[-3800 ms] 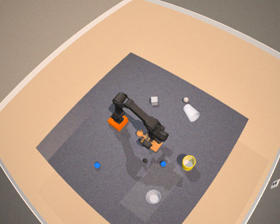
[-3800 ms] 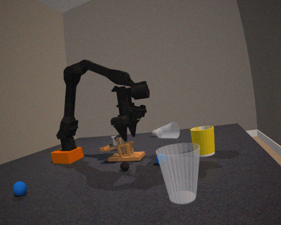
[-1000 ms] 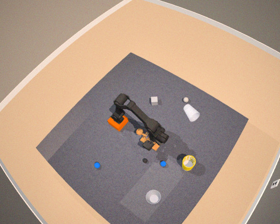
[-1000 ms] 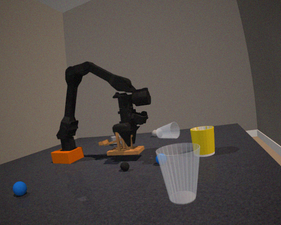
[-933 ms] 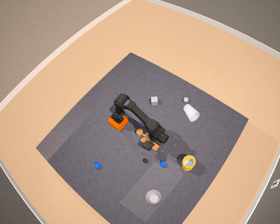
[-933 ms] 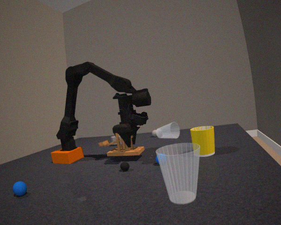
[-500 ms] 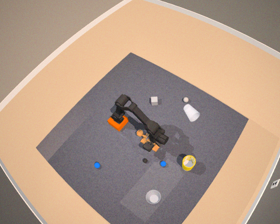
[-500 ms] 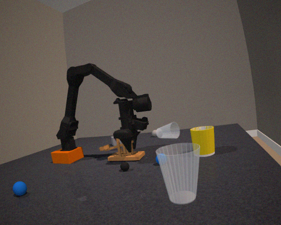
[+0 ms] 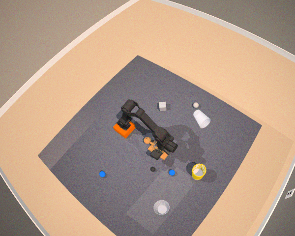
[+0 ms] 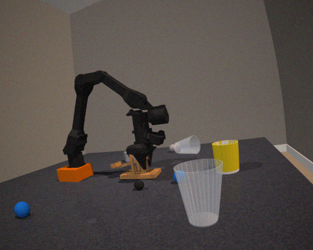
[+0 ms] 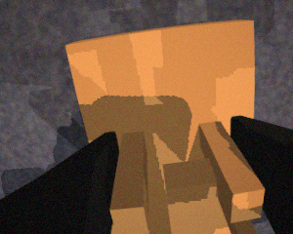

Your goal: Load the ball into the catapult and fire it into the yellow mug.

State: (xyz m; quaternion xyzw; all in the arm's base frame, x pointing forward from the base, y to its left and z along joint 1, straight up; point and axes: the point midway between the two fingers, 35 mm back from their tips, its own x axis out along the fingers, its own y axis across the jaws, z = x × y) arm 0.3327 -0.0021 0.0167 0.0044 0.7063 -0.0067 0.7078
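Now: the black ball 20 mm ahead of my gripper tip, 140 mm to the right of it and 20 mm below it. Also, from my gripper tip: yellow mug: 290 mm ahead; then grey cube: 210 mm behind, 300 mm to the left, 10 mm below; then wooden catapult: 70 mm behind, 20 mm to the left, 20 mm above.
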